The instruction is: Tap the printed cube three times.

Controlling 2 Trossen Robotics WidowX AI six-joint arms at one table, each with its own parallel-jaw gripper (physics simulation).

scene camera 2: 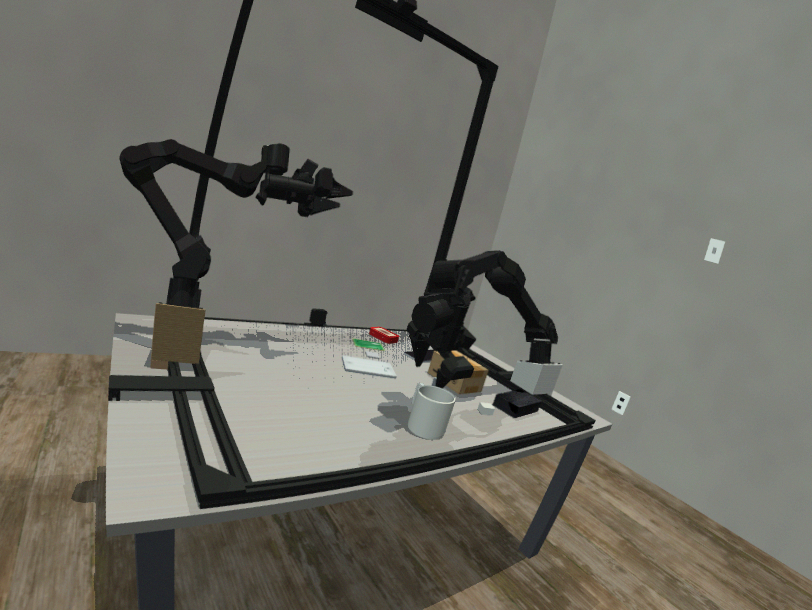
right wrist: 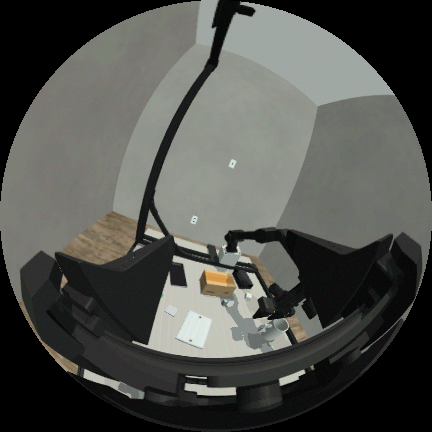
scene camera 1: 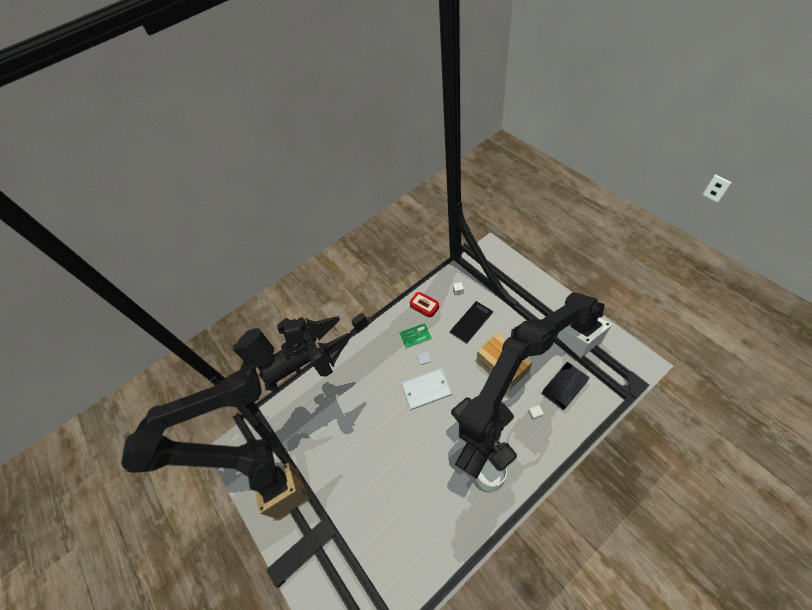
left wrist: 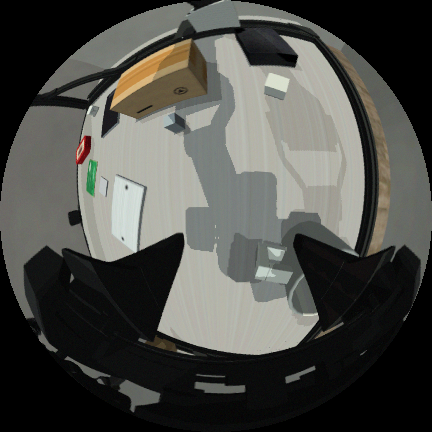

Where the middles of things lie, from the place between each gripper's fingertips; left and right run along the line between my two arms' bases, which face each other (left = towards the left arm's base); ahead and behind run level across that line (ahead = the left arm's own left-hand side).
Now: the black tablet [scene camera 1: 477, 315] 41 cm below my right hand, 39 cm to the left of it and 6 cm behind it.
Right now my left hand is 350 mm past the black tablet, 180 mm to the right of it and 70 mm above it.
